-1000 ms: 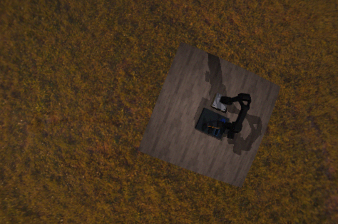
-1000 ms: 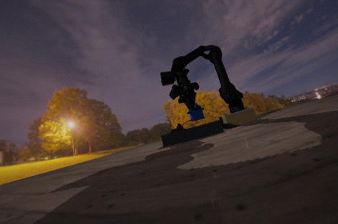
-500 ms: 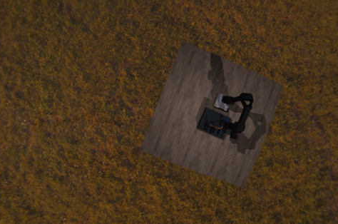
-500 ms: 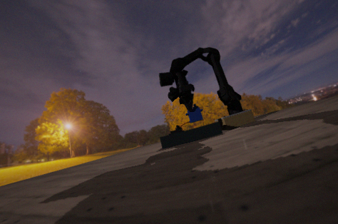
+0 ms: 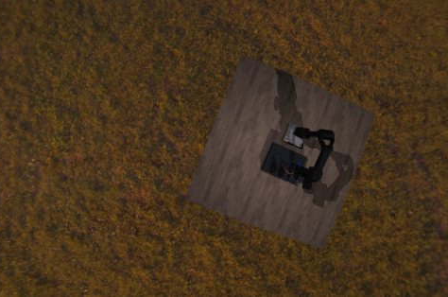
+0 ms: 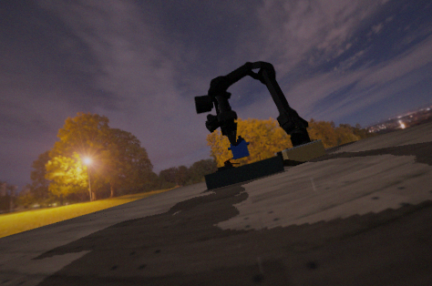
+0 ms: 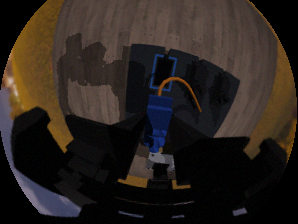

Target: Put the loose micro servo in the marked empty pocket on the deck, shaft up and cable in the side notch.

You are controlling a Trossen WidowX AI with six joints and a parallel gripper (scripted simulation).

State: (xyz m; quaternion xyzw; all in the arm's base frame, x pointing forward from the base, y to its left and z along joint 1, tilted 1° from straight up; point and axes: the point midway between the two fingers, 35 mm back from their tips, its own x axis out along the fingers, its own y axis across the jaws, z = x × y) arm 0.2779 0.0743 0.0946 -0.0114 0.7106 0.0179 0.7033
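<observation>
My gripper tip is now 10 cm above the dark deck, 8 cm to the left of it and 5 cm past it.
</observation>
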